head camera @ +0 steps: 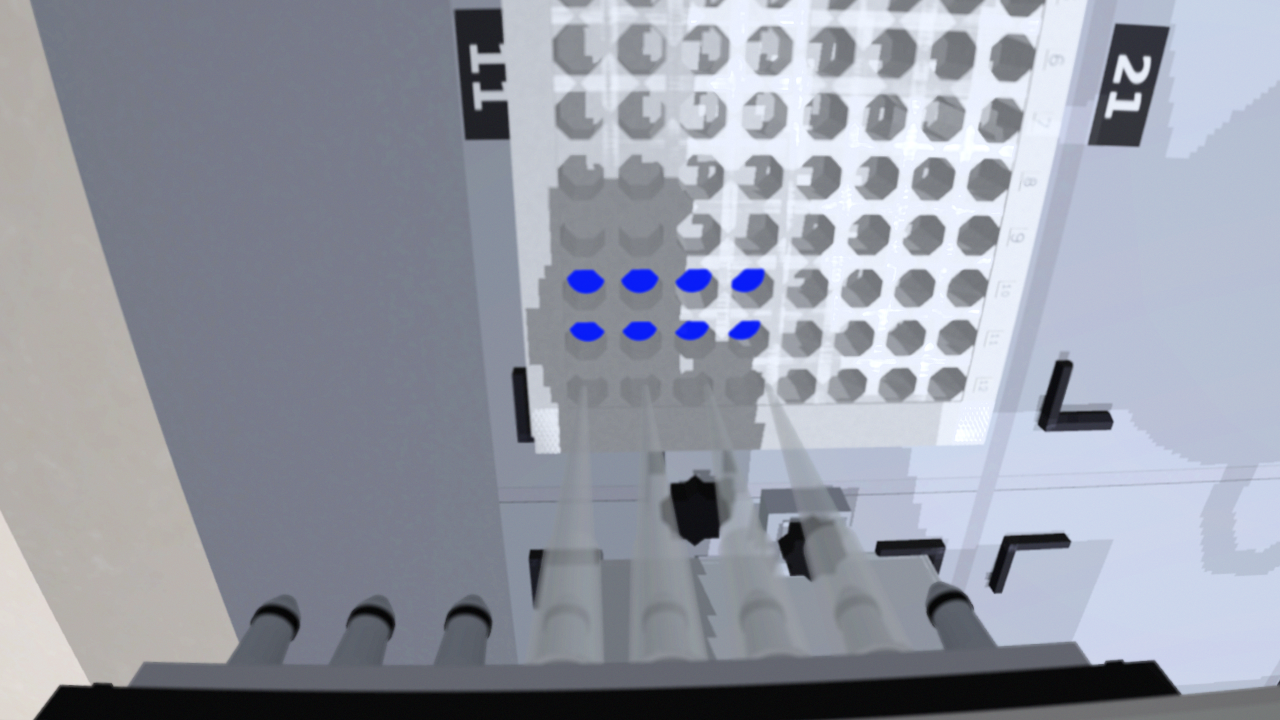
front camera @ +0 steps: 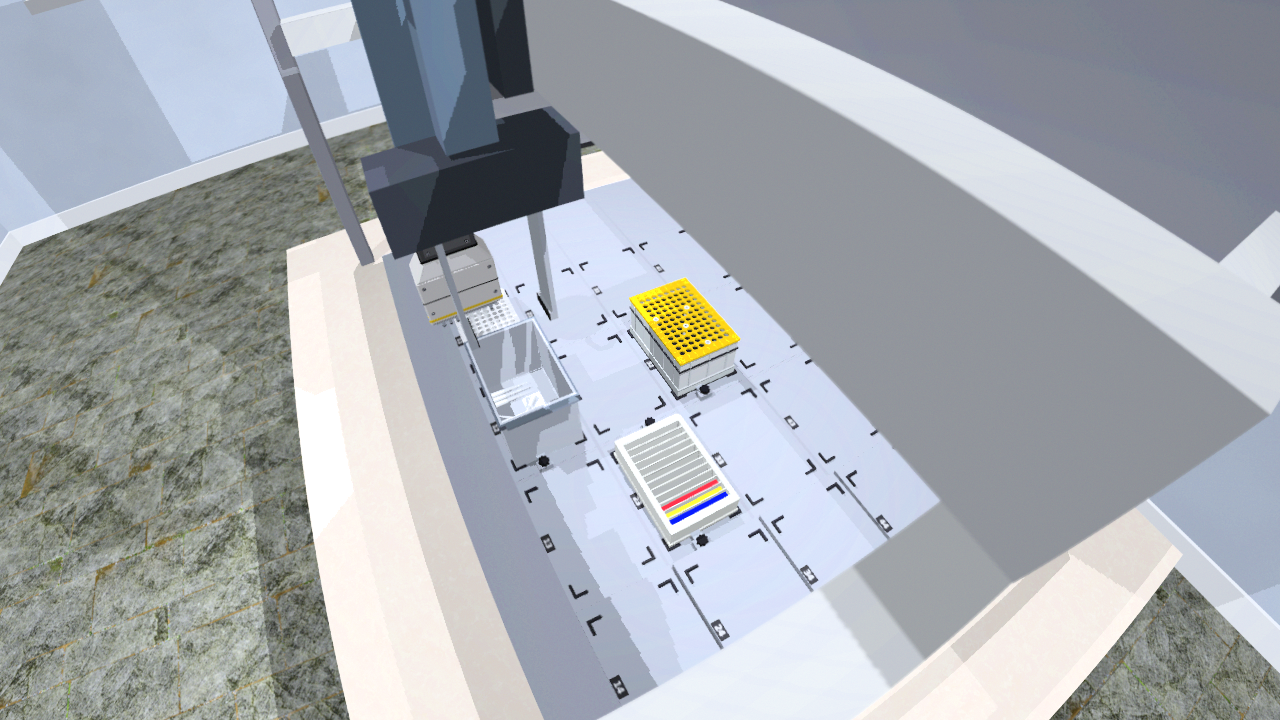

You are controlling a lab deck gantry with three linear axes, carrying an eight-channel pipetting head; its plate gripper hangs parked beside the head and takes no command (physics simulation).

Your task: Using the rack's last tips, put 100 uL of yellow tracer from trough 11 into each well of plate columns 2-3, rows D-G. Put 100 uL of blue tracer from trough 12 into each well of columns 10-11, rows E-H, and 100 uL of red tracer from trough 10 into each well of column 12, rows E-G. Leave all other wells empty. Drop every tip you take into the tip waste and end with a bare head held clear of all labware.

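Observation:
The white plate shows blue in four wells of column 10 and four of column 11, on the left in the head view. Column 12 shows no colour. Four clear tips are on the middle channels, over the plate's near edge; no colour shows in them. Three nozzles at left and one at right are bare. The yellow tip rack shows a few pale tips among dark holes. The trough block shows red, yellow and blue at its near end. The tip waste holds white tips. My parked plate gripper has fingers apart, empty.
The pipetting head stands low behind the plate gripper's fingers. The tip waste's walls rise right beside the plate. A large grey gantry beam hides the right of the deck in the front view. Black corner guides stand on the deck.

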